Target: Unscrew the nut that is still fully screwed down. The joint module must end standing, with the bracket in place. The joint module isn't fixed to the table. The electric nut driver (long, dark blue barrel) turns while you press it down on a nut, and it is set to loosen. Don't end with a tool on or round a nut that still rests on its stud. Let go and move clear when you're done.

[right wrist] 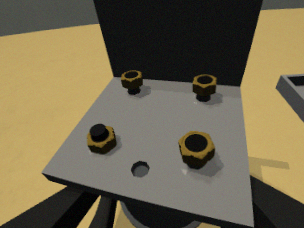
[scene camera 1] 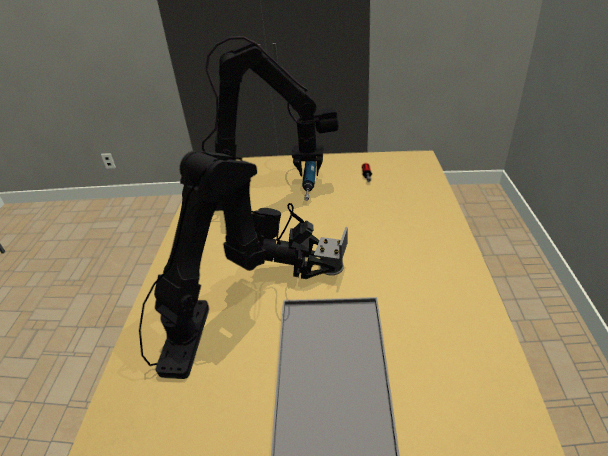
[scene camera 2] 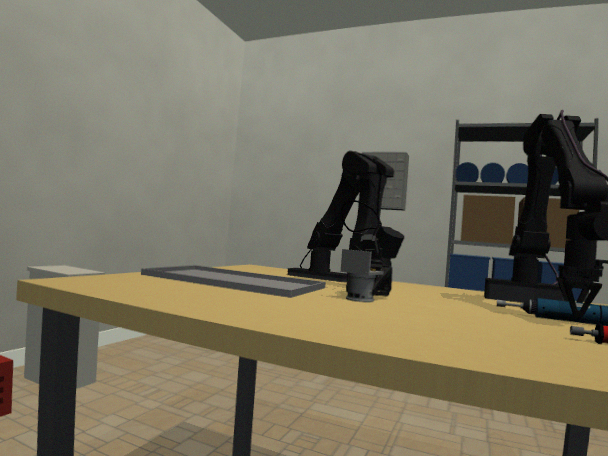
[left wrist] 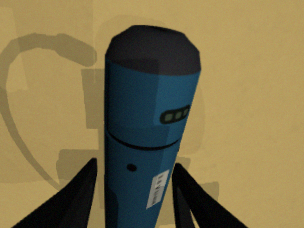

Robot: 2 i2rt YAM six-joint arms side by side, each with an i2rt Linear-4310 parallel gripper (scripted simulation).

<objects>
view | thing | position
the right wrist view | my right gripper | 163,159
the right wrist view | bracket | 170,50
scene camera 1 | my left gripper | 309,175
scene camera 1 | my right gripper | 334,260
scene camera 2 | my left gripper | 575,315
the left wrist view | my left gripper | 136,167
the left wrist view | electric nut driver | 151,73
</objects>
